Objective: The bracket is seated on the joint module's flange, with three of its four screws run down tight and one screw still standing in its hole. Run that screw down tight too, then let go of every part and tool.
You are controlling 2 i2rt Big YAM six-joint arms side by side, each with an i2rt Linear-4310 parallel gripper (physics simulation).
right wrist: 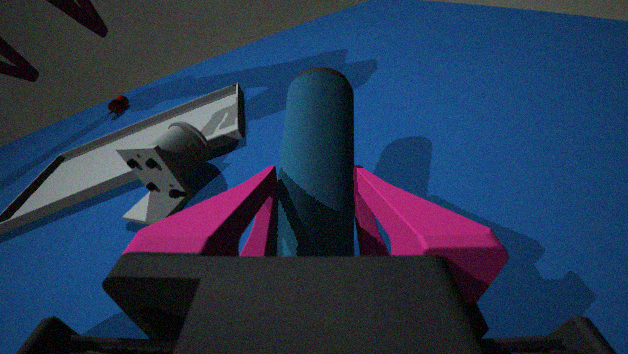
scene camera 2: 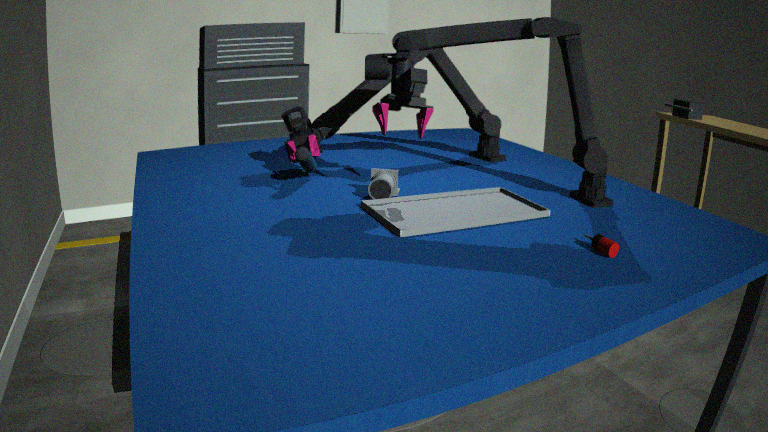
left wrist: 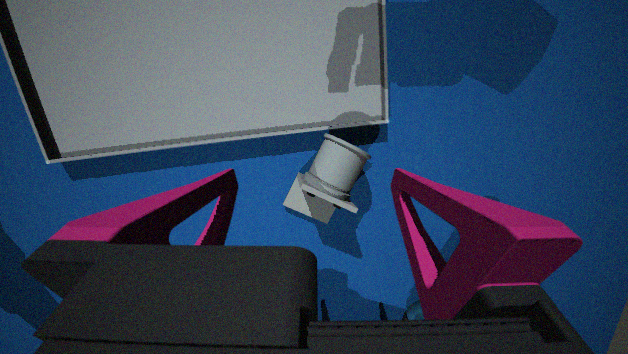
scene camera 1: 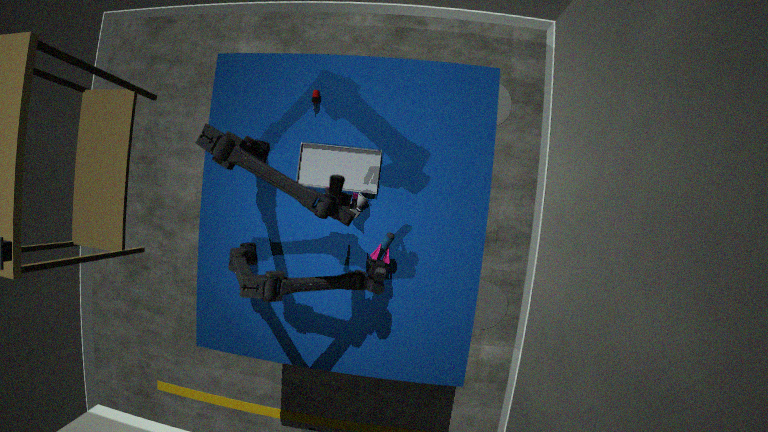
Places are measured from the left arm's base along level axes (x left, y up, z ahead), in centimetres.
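Pixels of known places: left gripper, fingertip midpoint: (right wrist: pixel 70 56) (scene camera 2: pixel 402 136) (left wrist: pixel 314 177) (scene camera 1: pixel 347 193); right gripper, fingertip midpoint: (right wrist: pixel 314 175) (scene camera 1: pixel 384 245); left arm's base at its link origin: (scene camera 2: pixel 591 200) (scene camera 1: pixel 260 152); right arm's base at its link origin: (scene camera 2: pixel 487 157) (scene camera 1: pixel 249 253).
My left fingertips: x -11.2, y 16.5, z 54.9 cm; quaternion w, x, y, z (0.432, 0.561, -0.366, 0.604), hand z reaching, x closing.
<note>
Ahead of a thing's pixels: the offset from my left fingertips to its top centre.
The joint module {dx -2.4, dy -9.9, dz +4.1 cm} (scene camera 1: pixel 363 201) (scene camera 2: pixel 381 185) (left wrist: pixel 340 162) (right wrist: pixel 181 140) lies on its side on the blue table, by the tray's corner. The pale bracket {dx -6.9, dy -9.5, dz +1.8 cm} (left wrist: pixel 316 204) (right wrist: pixel 167 175) is on its flange. Several dark screws show in the bracket's plate in the right wrist view; I cannot tell which one stands out. My left gripper (scene camera 2: pixel 403 135) (left wrist: pixel 314 177) is open and empty, above the module. My right gripper (scene camera 1: pixel 381 252) (scene camera 2: pixel 303 148) (right wrist: pixel 314 175) is shut on the teal screwdriver (scene camera 1: pixel 388 241) (right wrist: pixel 319 120), tilted low over the table, apart from the module. The screwdriver's bit is hidden in the right wrist view.
A shallow pale tray {dx +11.8, dy -14.9, dz -10.8 cm} (scene camera 1: pixel 327 161) (scene camera 2: pixel 456 212) (left wrist: pixel 200 75) lies beside the module. A red-ended dark tool {dx +43.4, dy -13.1, dz -30.7 cm} (scene camera 1: pixel 316 96) (scene camera 2: pixel 605 246) (right wrist: pixel 118 104) lies on the table beyond the tray from the right gripper. The left forearm reaches over the table near the tray in scene camera 1.
</note>
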